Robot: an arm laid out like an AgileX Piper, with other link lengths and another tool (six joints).
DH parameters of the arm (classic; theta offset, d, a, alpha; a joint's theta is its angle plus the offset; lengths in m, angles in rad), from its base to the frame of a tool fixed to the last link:
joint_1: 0 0.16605 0 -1.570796
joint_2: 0.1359 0 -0.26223 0
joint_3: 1.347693 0 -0.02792 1.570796
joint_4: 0 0.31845 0 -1.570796
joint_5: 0 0 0 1.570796
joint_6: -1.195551 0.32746 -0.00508 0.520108
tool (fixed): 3.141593 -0.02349 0 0
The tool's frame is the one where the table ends.
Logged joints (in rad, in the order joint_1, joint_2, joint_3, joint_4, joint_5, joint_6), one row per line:
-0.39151, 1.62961, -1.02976, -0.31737, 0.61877, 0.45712
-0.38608, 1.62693, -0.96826, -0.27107, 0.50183, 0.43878
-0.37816, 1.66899, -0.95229, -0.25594, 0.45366, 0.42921
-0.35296, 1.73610, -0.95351, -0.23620, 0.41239, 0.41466
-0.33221, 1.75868, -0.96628, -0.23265, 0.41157, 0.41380
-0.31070, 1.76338, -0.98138, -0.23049, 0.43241, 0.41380
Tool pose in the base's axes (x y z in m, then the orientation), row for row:
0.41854, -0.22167, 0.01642, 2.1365, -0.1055, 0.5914
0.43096, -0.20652, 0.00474, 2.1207, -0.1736, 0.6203
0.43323, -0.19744, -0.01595, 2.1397, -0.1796, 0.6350
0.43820, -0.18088, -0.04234, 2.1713, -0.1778, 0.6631
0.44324, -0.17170, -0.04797, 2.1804, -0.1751, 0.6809
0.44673, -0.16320, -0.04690, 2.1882, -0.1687, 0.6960
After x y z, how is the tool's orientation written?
As angles about the fixed x, y, z axes (roll, pitch, yaw), in radians.
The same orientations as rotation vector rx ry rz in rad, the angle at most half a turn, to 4 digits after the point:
2.0914, 0.5714, 0.4565
2.0877, 0.5586, 0.5478
2.1044, 0.5784, 0.5591
2.1282, 0.6226, 0.5668
2.1323, 0.6473, 0.5717
2.1346, 0.6705, 0.5713

